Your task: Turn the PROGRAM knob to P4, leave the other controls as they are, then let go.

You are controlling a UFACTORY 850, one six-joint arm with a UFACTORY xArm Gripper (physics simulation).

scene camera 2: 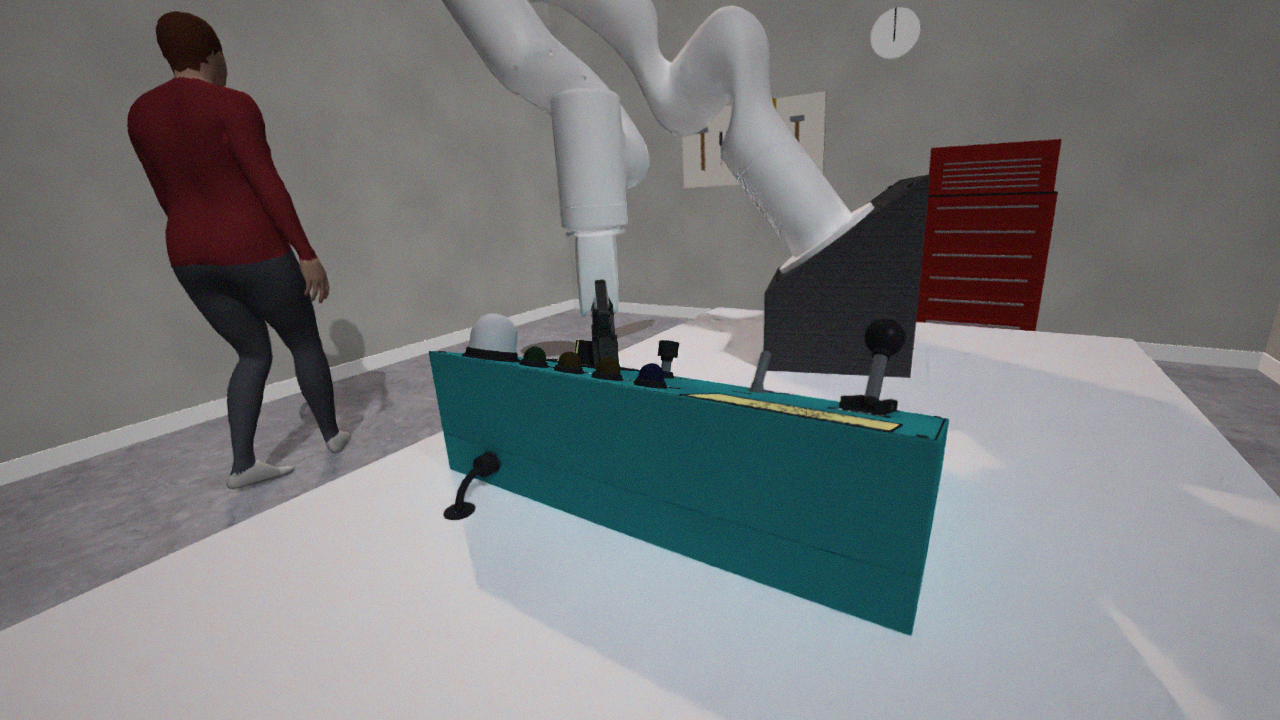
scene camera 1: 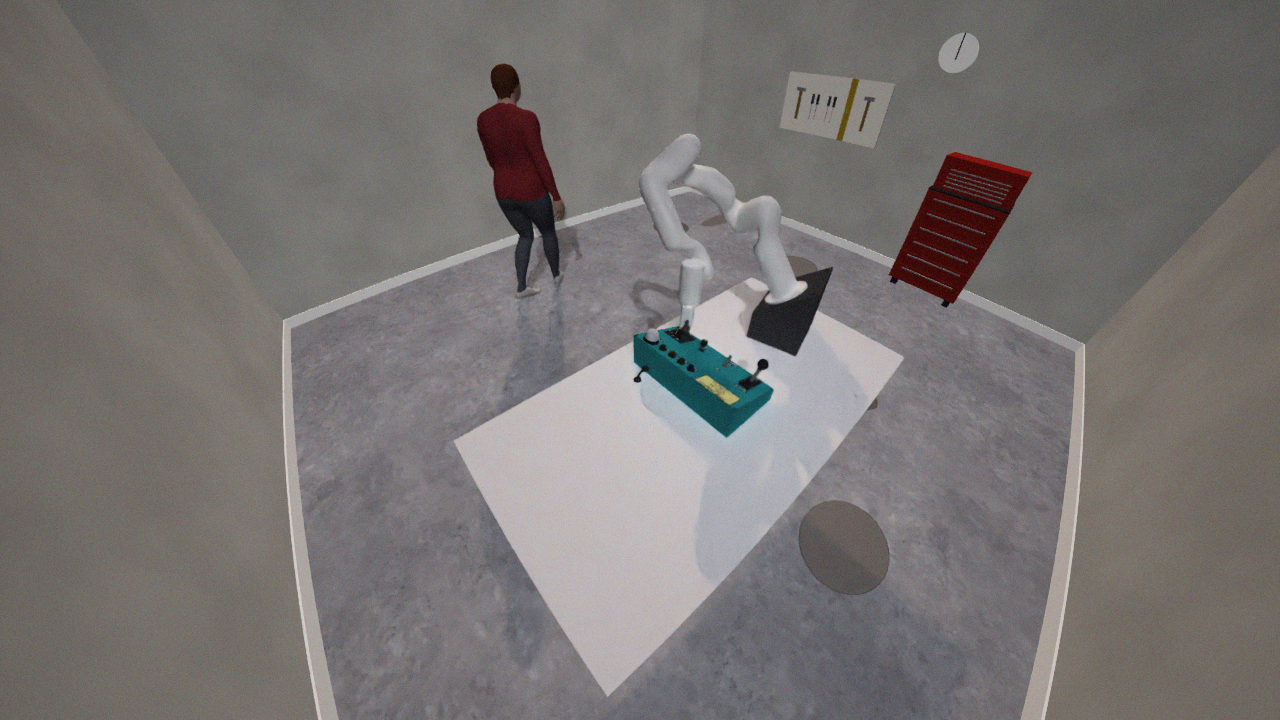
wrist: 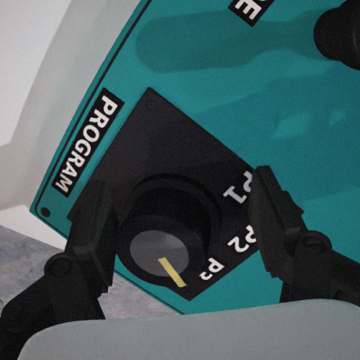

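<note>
The PROGRAM knob (wrist: 160,252) is a black round knob with a grey top, on a black plate (wrist: 150,135) of the teal control box (scene camera 1: 684,380) (scene camera 2: 680,465). Its yellow line points to the lower right in the wrist view, a little past the P3 mark (wrist: 212,269). P1 and P2 show too; a P4 mark does not show. My gripper (scene camera 1: 685,328) (scene camera 2: 603,344) (wrist: 181,195) is open, pointing down, with a finger on each side of the knob. The left finger is very close to the knob; a gap shows at the right finger. Contact on the left cannot be told.
The box also carries a white dome (scene camera 1: 651,335) (scene camera 2: 493,334), several coloured buttons, a small black control (scene camera 2: 667,350), a toggle (scene camera 2: 760,371) and a ball-topped lever (scene camera 1: 761,365) (scene camera 2: 884,338). The box stands on a white table (scene camera 1: 581,501). A person (scene camera 1: 517,152) (scene camera 2: 210,179) stands beyond it.
</note>
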